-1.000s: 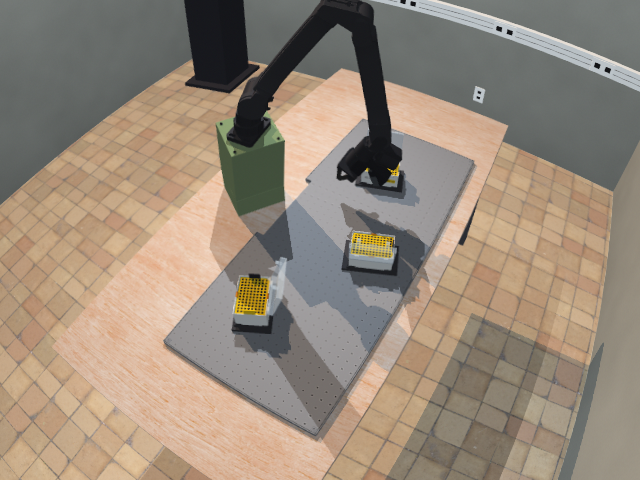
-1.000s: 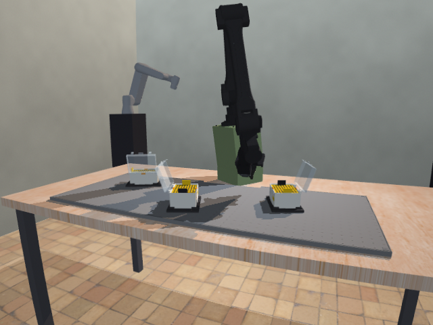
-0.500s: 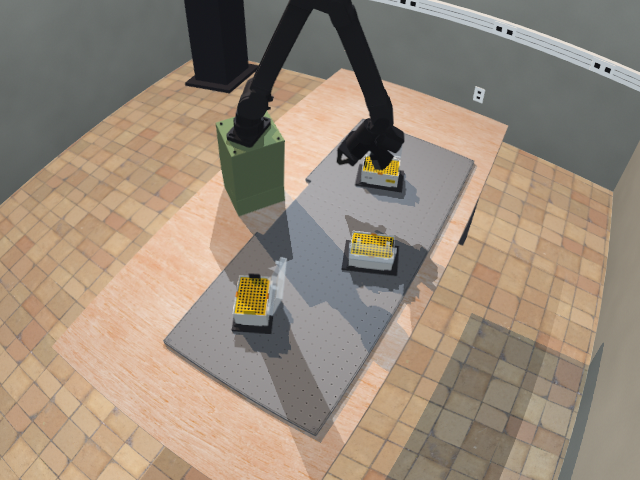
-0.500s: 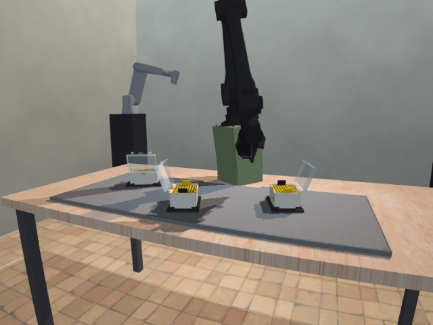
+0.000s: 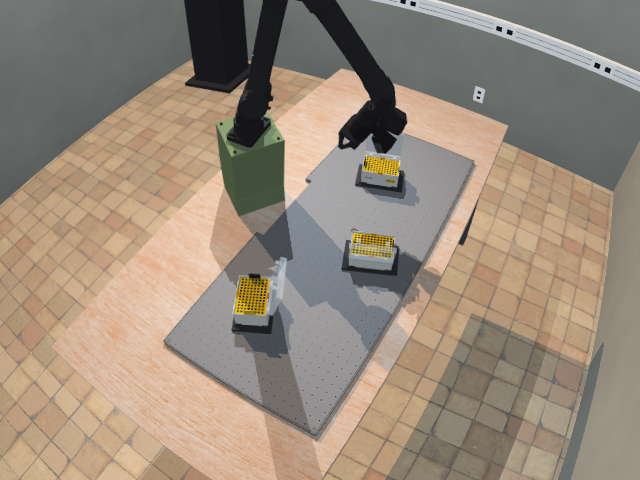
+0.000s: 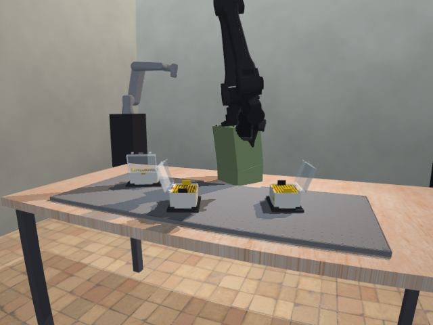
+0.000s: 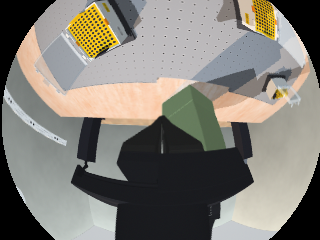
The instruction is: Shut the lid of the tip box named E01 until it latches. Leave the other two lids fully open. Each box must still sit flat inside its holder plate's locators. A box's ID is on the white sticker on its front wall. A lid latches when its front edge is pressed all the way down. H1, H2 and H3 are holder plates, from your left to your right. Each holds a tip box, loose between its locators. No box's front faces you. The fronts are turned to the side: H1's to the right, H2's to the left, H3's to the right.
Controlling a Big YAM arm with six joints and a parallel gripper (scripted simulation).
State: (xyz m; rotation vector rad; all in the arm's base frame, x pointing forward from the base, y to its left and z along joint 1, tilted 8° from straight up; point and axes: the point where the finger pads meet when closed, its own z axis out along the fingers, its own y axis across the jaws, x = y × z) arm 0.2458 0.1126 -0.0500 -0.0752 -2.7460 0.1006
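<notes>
Now: the tip box 220 mm to the right of my hand, 190 mm ahead of it and 130 mm below it. The rest, counted from my hand: lid (190 mm to the left, 90 mm below, 80 mm ahead).
</notes>
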